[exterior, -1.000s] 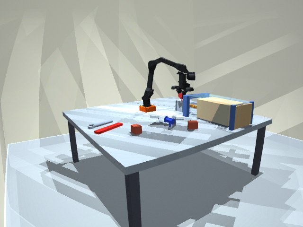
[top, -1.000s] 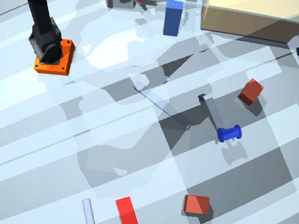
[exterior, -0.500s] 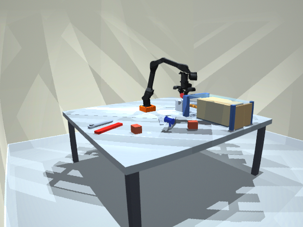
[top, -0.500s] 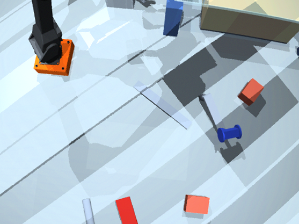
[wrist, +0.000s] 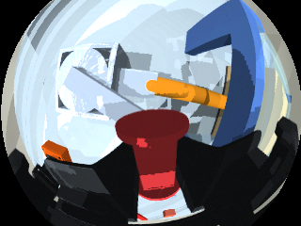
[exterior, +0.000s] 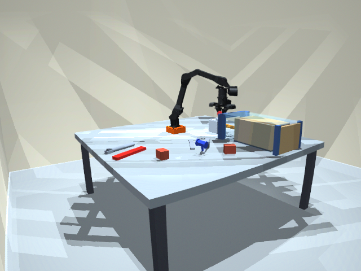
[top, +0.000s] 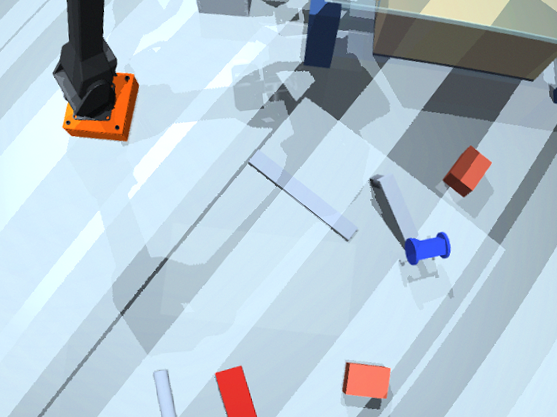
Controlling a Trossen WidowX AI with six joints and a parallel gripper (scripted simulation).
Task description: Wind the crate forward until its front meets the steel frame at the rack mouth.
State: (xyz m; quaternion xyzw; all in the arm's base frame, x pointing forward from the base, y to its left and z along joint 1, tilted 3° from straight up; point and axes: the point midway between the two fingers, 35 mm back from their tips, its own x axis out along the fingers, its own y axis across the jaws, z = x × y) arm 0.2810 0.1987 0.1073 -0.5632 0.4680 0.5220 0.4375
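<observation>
Now: the blue steel frame 70 mm ahead of my gripper tip, 40 mm to the left of it and 10 mm below it. Round my gripper tip: red knob (20 mm above); then round winch (100 mm behind, 80 mm below, 40 mm to the left); then grey crank handle (30 mm behind, 20 mm to the left, 10 mm below).
</observation>
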